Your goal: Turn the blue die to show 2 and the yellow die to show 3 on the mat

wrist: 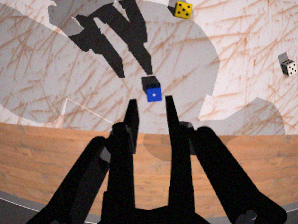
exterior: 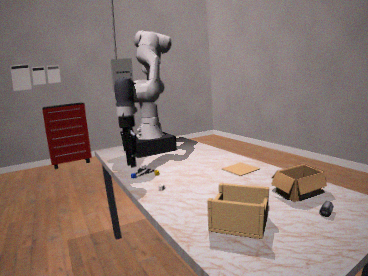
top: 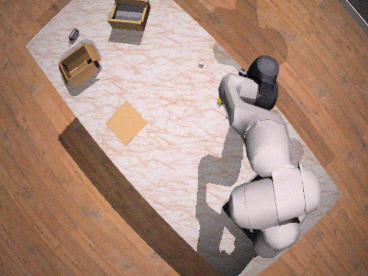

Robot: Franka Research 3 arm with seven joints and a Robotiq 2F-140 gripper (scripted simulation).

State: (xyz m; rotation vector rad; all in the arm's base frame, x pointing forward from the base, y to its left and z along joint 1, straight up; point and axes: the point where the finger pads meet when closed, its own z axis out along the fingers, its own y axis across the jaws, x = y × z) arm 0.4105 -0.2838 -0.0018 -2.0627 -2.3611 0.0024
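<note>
The blue die is 8 cm below my hand. Round my hand: yellow die 4 cm ahead, 12 cm to the left, 8 cm below; white die 22 cm ahead, 6 cm to the left, 8 cm below; tan mat 25 cm ahead, 48 cm to the left, 9 cm below.
</note>
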